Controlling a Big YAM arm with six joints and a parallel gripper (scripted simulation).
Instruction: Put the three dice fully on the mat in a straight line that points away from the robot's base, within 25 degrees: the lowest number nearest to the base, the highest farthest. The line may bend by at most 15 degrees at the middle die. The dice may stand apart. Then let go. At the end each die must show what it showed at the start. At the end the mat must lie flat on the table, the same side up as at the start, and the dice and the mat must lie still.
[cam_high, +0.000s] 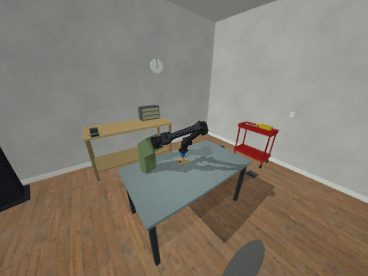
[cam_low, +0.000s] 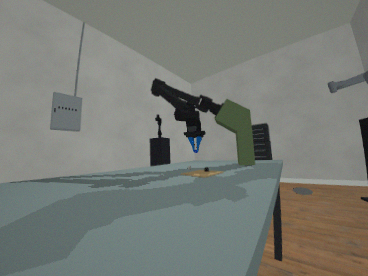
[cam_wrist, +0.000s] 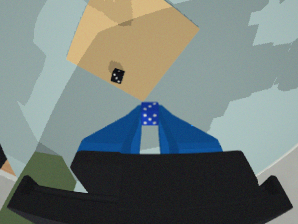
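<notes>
Now: the tan mat 40 mm ahead of my hand, 40 mm to the left of it and 110 mm below it. Round my hand: blue die: right at my hand; black die: 10 mm behind, 50 mm to the left, 100 mm below; white die: 110 mm behind, 90 mm to the right, 100 mm below.
</notes>
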